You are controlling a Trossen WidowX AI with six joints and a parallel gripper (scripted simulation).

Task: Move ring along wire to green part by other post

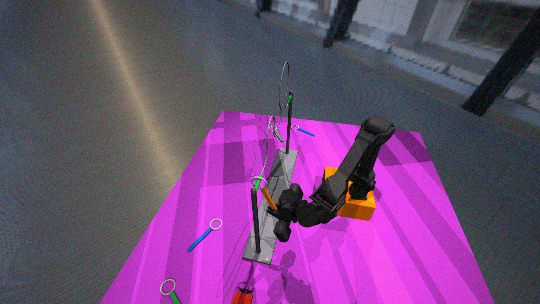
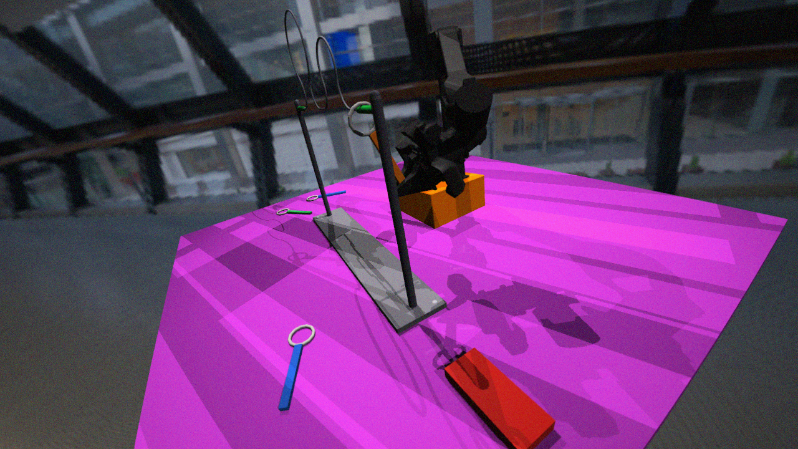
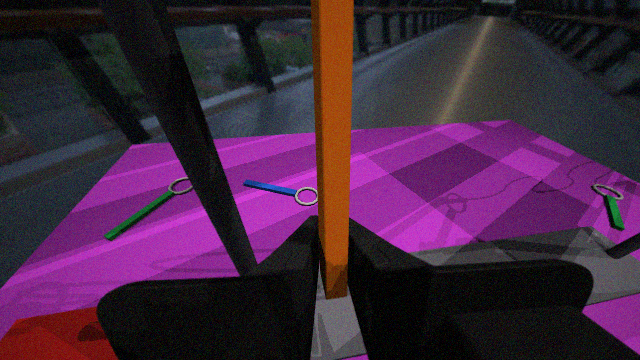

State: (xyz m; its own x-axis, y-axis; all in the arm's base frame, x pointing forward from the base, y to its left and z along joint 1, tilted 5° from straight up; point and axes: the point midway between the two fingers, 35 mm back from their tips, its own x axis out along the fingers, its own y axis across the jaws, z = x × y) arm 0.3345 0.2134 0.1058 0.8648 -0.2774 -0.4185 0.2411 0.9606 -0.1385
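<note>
My gripper tip is now 100 mm below the ring with orange handle and 10 mm short of it. From my gripper tip the other things lie so: red block 270 mm to the left, 210 mm below, 60 mm ahead; then ring with blue handle 250 mm ahead, 220 mm below, 10 mm to the right.
</note>
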